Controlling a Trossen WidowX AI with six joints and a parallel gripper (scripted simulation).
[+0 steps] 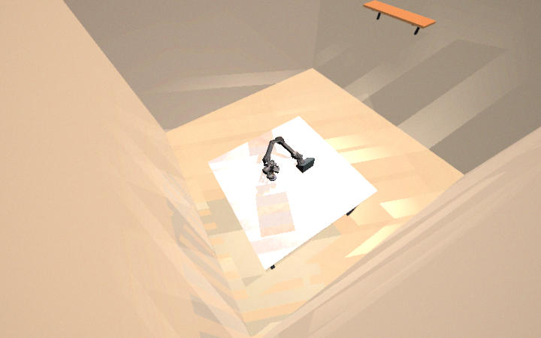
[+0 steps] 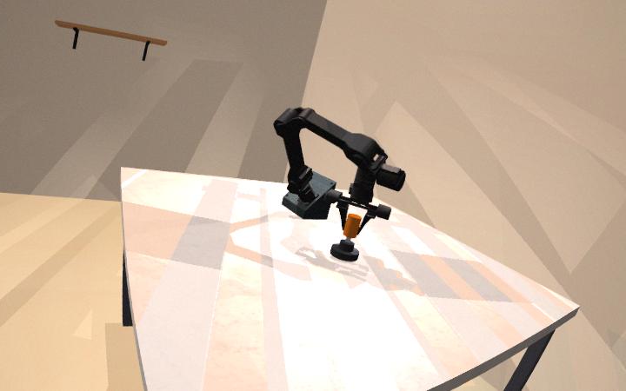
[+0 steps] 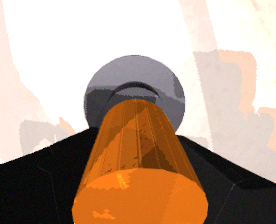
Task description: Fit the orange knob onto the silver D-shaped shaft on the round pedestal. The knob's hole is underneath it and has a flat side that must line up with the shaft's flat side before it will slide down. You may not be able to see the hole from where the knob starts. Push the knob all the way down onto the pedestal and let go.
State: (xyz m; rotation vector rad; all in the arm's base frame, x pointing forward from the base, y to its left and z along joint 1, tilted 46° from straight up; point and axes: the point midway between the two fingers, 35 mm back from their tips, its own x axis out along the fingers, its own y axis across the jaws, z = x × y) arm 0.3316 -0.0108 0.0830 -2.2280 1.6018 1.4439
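Right now my gripper tip is 3 cm below the orange knob. Also, from my gripper tip: round pedestal: 4 cm below.
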